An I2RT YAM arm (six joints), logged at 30 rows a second.
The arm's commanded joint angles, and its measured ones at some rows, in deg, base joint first. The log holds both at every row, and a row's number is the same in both.
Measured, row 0:
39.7, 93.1, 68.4, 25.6, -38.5, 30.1
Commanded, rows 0 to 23:
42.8, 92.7, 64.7, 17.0, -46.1, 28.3
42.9, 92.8, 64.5, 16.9, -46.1, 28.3
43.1, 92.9, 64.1, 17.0, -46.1, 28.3
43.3, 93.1, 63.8, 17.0, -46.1, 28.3
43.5, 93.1, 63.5, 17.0, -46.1, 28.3
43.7, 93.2, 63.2, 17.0, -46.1, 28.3
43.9, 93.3, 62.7, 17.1, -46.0, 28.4
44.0, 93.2, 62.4, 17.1, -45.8, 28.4
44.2, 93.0, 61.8, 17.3, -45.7, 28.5
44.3, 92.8, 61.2, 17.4, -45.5, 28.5
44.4, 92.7, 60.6, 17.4, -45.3, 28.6
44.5, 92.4, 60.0, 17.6, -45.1, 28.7
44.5, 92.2, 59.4, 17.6, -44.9, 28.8
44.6, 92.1, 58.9, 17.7, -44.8, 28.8
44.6, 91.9, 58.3, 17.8, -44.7, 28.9
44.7, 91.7, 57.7, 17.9, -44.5, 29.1
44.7, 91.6, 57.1, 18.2, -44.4, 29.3
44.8, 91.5, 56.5, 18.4, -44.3, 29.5
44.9, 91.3, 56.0, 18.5, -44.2, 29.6
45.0, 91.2, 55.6, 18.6, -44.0, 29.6
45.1, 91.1, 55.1, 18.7, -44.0, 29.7
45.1, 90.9, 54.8, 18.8, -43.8, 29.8
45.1, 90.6, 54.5, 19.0, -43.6, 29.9
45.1, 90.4, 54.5, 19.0, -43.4, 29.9
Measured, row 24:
42.4, 90.1, 57.6, 28.1, -36.6, 29.8
